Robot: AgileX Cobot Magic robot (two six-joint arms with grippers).
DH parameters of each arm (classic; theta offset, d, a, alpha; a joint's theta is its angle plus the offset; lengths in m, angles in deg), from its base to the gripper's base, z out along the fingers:
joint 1: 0 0.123 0 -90
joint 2: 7.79 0 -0.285 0
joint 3: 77.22 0 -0.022 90
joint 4: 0 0.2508 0 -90
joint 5: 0 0 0.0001 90
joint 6: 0 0.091 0 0
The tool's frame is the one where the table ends.
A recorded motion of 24 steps. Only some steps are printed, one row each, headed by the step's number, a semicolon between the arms.
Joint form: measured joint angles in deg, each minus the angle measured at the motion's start. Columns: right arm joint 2, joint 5, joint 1, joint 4, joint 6, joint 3; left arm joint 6, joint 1, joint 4, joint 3, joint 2, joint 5.
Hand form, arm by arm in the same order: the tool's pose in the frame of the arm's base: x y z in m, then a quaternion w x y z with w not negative. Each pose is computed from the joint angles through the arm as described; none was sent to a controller.
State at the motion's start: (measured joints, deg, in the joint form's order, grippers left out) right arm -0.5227 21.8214 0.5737 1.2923 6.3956 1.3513; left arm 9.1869 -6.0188 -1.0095 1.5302 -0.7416 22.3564
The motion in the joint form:
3: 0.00 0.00 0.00 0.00 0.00 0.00; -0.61 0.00 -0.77 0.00 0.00 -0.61
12: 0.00 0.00 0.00 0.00 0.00 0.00; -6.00 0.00 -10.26 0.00 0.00 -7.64
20: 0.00 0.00 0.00 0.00 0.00 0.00; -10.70 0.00 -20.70 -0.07 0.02 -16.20
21: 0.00 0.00 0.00 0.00 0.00 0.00; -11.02 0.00 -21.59 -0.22 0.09 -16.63
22: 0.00 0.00 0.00 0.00 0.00 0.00; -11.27 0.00 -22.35 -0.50 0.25 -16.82
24: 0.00 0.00 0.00 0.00 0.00 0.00; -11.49 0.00 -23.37 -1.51 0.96 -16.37
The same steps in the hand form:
3: 0.0525 0.0013 0.1715 0.58847 0.04696 0.80587 0.04541; 0.0520 -0.0065 0.1708 0.59107 0.09429 0.80109 0.00003
12: 0.0525 0.0013 0.1715 0.58847 0.04696 0.80587 0.04541; 0.0543 -0.0103 0.1820 0.63408 0.00452 0.76732 -0.09559
20: 0.0525 0.0013 0.1715 0.58847 0.04696 0.80587 0.04541; 0.0558 -0.0096 0.1962 0.67184 -0.09269 0.71010 -0.18923
21: 0.0525 0.0013 0.1715 0.58847 0.04696 0.80587 0.04541; 0.0559 -0.0094 0.1977 0.67302 -0.10016 0.70592 -0.19670
22: 0.0525 0.0013 0.1715 0.58847 0.04696 0.80587 0.04541; 0.0559 -0.0094 0.1995 0.67321 -0.10606 0.70305 -0.20313
24: 0.0525 0.0013 0.1715 0.58847 0.04696 0.80587 0.04541; 0.0561 -0.0099 0.2042 0.67007 -0.11196 0.70257 -0.21180

